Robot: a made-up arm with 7 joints. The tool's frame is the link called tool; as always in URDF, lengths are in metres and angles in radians. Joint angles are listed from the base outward. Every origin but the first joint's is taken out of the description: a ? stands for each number. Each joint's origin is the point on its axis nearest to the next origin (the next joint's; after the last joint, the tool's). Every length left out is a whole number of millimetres.
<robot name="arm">
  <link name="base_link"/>
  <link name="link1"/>
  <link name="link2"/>
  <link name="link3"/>
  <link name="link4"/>
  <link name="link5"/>
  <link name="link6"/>
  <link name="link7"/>
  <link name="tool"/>
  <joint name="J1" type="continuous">
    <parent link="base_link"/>
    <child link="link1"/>
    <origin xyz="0.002 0.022 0.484" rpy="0 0 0"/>
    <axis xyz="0 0 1"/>
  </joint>
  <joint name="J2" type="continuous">
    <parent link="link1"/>
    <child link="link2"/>
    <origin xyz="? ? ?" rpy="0 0 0"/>
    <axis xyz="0 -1 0"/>
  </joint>
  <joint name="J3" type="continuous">
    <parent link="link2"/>
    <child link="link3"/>
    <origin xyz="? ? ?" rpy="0 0 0"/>
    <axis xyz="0 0 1"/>
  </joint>
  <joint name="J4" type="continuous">
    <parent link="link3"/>
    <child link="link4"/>
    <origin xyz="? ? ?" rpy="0 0 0"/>
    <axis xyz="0 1 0"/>
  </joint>
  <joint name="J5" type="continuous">
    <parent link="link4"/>
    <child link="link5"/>
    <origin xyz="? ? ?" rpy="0 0 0"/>
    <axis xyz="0 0 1"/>
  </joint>
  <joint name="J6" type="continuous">
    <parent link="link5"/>
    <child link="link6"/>
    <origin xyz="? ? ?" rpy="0 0 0"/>
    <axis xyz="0 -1 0"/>
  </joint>
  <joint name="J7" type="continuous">
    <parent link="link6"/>
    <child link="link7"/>
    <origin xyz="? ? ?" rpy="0 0 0"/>
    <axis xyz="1 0 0"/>
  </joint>
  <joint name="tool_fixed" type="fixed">
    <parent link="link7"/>
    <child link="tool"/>
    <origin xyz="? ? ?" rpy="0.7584 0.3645 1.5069"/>
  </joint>
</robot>
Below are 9 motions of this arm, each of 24 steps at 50 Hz.
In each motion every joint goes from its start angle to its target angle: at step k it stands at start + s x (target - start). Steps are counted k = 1, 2, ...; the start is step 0. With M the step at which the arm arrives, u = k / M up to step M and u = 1 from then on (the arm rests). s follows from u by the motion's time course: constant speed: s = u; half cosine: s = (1 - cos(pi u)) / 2; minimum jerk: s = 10 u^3 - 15 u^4 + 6 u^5.
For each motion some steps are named. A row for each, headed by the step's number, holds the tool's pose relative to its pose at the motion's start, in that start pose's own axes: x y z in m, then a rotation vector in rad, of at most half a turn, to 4 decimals.
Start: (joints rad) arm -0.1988 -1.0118 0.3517 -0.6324 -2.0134 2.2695 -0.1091
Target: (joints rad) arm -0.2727 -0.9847 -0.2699 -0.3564 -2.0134 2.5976 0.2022
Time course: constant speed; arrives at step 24
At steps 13, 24:
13: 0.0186 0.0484 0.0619 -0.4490 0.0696 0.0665
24: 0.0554 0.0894 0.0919 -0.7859 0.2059 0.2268

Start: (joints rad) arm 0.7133 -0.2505 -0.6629 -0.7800 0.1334 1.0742 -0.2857
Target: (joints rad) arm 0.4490 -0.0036 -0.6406 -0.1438 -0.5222 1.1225 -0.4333
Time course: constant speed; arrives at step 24
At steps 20, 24:
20: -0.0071 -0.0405 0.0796 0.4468 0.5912 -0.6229
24: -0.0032 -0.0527 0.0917 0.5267 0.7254 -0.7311

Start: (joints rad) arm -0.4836 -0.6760 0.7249 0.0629 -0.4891 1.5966 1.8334
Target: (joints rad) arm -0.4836 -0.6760 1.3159 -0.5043 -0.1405 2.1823 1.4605
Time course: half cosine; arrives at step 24
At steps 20, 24:
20: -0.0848 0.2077 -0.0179 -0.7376 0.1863 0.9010
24: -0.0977 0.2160 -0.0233 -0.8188 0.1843 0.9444

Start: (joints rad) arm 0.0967 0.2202 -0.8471 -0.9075 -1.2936 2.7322 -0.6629
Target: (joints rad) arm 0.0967 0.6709 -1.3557 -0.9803 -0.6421 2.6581 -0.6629
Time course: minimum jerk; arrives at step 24
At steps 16, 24:
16: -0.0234 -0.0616 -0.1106 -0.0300 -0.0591 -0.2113
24: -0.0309 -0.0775 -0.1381 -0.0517 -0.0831 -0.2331

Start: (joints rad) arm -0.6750 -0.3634 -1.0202 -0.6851 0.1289 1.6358 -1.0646
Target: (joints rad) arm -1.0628 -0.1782 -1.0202 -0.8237 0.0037 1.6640 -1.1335
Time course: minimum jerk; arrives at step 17
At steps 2, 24:
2: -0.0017 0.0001 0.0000 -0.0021 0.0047 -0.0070
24: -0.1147 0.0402 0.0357 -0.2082 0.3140 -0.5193

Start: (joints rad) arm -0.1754 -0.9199 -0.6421 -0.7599 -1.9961 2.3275 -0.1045
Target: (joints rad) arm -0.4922 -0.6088 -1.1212 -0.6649 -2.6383 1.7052 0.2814
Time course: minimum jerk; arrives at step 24
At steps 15, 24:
15: 0.1819 0.0182 0.0607 0.0762 0.8371 -0.0764
24: 0.2715 0.0299 0.0308 0.1099 1.1018 -0.2486

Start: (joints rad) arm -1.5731 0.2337 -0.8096 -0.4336 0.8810 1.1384 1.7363
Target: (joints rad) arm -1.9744 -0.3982 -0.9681 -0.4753 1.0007 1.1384 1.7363
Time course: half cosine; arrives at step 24
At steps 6, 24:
6: -0.0647 -0.0416 0.0019 0.0335 -0.0494 -0.0995
24: -0.4875 -0.0718 -0.0377 0.1356 -0.3749 -0.6767

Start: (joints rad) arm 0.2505 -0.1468 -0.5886 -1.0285 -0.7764 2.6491 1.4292
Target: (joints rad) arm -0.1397 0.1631 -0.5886 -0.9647 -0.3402 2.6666 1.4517
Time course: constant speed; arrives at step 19
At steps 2, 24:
2: -0.0113 -0.0005 0.0084 -0.0163 0.0105 0.0252
24: -0.0819 -0.0442 0.1054 -0.1585 0.0700 0.2932

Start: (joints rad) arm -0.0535 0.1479 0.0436 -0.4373 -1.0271 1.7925 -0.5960
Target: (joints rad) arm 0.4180 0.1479 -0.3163 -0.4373 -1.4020 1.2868 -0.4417
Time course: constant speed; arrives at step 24
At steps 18, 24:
18: 0.0493 -0.0312 0.0289 0.2885 0.3390 0.1474
24: 0.0723 -0.0410 0.0345 0.4023 0.4430 0.1836

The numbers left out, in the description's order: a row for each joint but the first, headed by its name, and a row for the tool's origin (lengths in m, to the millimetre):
J2: -0.014 -0.064 0
J3: 0.018 0 0.439
J4: 0.021 0.028 0
J5: -0.027 0 0.322
J6: 0.024 -0.123 0
J7: 0.015 0 0.145
tool: 0 -0.024 -0.003

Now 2 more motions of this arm.
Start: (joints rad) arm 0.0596 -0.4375 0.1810 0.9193 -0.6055 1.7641 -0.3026
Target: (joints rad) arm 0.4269 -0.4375 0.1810 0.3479 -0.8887 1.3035 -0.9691
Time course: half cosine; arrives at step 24
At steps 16, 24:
16: -0.0847 0.1424 0.1180 -0.0545 0.3163 -0.5182
24: -0.1155 0.1926 0.1314 -0.0194 0.3910 -0.6745

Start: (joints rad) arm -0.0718 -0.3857 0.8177 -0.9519 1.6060 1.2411 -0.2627
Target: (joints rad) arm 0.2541 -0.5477 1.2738 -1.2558 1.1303 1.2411 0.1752
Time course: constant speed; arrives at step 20
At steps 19, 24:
19: -0.1170 0.2749 -0.1302 -0.5452 -0.4622 -0.0513
24: -0.1205 0.2891 -0.1436 -0.5746 -0.4875 -0.0598

